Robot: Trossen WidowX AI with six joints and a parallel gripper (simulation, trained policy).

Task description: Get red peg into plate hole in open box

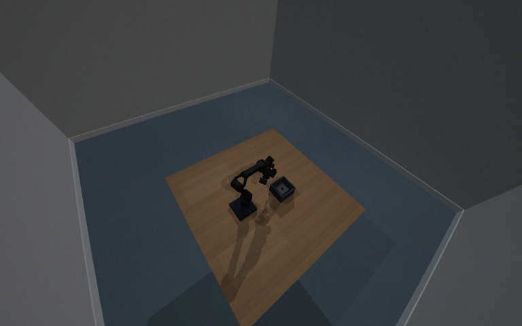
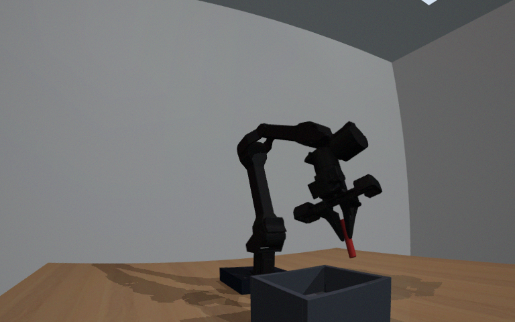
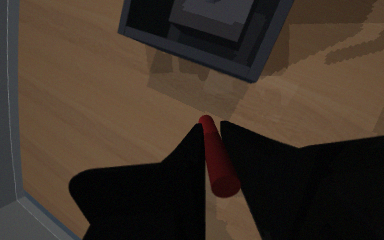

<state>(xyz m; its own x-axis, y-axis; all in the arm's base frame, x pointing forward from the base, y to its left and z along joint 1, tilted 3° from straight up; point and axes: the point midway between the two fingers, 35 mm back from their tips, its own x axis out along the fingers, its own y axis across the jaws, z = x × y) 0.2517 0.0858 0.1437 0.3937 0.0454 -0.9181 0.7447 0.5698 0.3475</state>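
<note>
My gripper tip is 11 cm to the left of the plate, 10 cm above it and 8 cm short of it. Round my gripper tip: dark box 12 cm below, 11 cm to the right, 8 cm ahead; then red peg 1 cm to the left, 1 cm behind.
</note>
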